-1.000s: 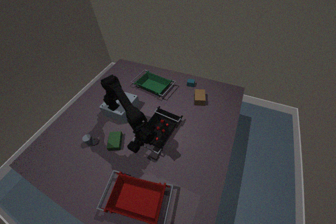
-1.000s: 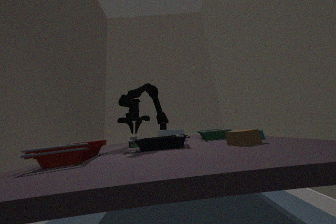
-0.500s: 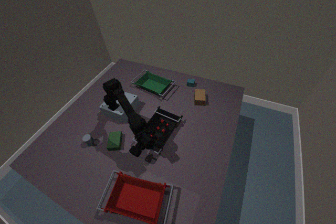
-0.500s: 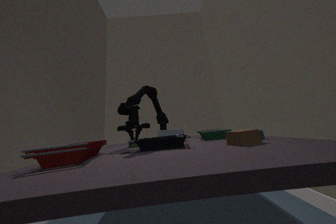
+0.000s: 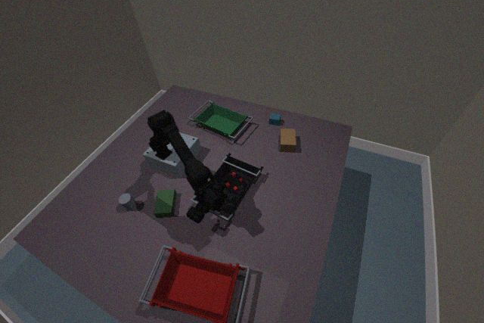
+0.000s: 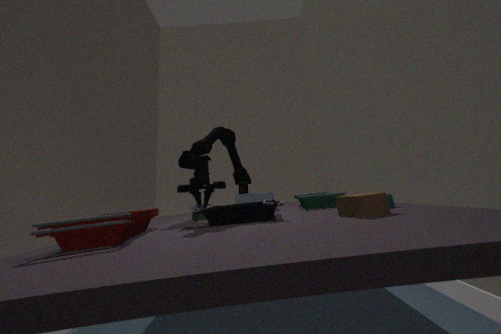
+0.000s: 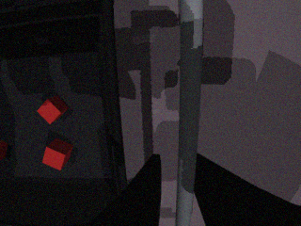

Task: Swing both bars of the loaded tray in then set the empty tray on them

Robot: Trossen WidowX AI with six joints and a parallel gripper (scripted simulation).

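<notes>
Right now the green tray is 50 cm to the left of my gripper tip, 32 cm behind it and 1 cm below it. Round my gripper tip: orange block 56 cm to the left, 9 cm ahead, 3 cm below; grey cylinder 36 cm behind, 17 cm to the right, 2 cm below; green block 21 cm behind, 7 cm to the right, 4 cm below.
</notes>
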